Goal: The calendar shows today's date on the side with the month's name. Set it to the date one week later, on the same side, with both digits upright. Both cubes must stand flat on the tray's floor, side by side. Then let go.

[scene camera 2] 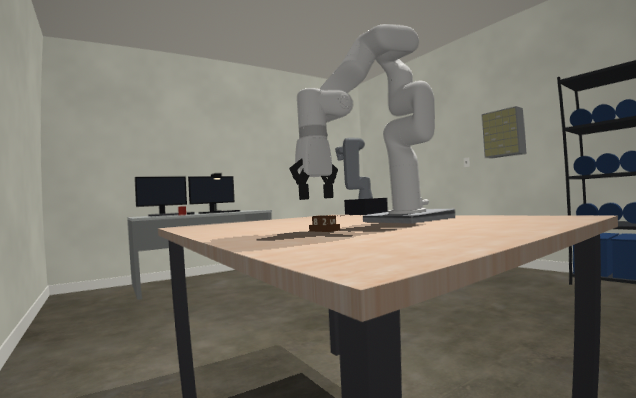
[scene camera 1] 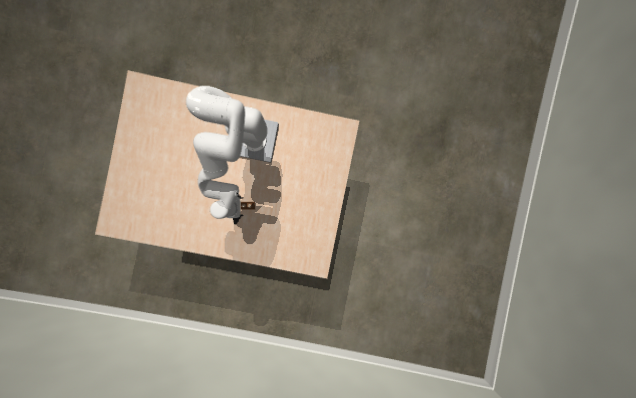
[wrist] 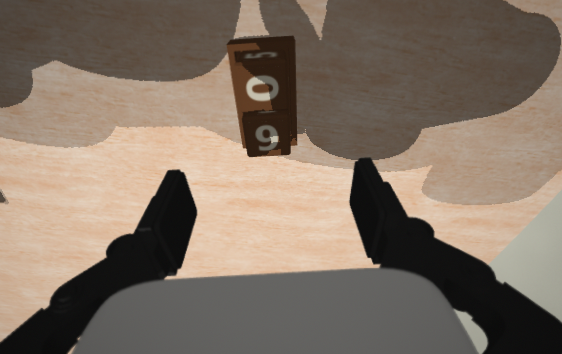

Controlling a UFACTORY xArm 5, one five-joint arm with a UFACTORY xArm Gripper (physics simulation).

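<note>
The dark brown calendar tray [scene camera 2: 324, 228] [wrist: 294, 142] stands on the table and holds two cubes side by side. The near cube in the wrist view [wrist: 266, 137] shows a 9-like digit on top; in scene camera 2 this cube [scene camera 2: 316, 221] shows 8. The far cube [scene camera 1: 250, 205] [wrist: 262, 88] has a sideways 0 on top; in scene camera 2 this cube [scene camera 2: 325, 221] shows 2, with a 5 on its end face. The side with the month's name does not show. My gripper [scene camera 1: 238, 208] [scene camera 2: 316, 192] [wrist: 271, 185] is open and empty, above and just beyond the near cube's end of the tray.
The wooden table [scene camera 1: 160, 150] [scene camera 2: 425, 250] carries my arm's grey base plate [scene camera 1: 274, 142] [scene camera 2: 410, 216] behind the tray. Arm shadows cross the tray and table. A desk with monitors [scene camera 2: 160, 191], another robot arm [scene camera 2: 353, 165] and a shelf rack [scene camera 2: 565, 150] stand farther off.
</note>
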